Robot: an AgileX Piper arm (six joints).
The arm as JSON. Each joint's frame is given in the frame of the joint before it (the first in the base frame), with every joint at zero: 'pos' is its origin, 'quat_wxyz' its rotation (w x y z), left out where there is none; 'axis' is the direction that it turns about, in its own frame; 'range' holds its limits. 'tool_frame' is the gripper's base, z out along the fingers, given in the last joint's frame.
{
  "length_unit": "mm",
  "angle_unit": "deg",
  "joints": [
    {
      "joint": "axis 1",
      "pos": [
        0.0,
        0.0,
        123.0
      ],
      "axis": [
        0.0,
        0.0,
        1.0
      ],
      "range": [
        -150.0,
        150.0
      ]
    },
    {
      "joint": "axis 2",
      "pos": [
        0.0,
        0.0,
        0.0
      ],
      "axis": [
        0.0,
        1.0,
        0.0
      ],
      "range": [
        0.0,
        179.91
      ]
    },
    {
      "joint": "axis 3",
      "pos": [
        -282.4,
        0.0,
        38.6
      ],
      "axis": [
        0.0,
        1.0,
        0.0
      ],
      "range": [
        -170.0,
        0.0
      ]
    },
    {
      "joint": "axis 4",
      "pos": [
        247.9,
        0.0,
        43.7
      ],
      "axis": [
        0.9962,
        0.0,
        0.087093
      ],
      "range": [
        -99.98,
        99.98
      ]
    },
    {
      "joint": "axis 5",
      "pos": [
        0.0,
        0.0,
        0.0
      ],
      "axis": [
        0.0,
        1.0,
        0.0
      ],
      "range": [
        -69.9,
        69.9
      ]
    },
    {
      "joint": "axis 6",
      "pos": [
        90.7,
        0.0,
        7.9
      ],
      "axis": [
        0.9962,
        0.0,
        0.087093
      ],
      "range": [
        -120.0,
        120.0
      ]
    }
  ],
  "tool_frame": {
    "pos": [
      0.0,
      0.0,
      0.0
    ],
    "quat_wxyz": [
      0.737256,
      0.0,
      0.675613,
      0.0
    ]
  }
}
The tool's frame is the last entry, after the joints.
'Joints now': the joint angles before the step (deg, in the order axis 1, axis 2, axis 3, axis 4, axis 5, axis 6). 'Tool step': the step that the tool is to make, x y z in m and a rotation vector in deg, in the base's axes. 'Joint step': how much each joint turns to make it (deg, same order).
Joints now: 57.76, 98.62, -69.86, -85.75, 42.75, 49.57
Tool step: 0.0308, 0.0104, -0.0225, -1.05, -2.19, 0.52
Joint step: -3.30, 6.52, -2.99, -8.18, -2.42, 5.83
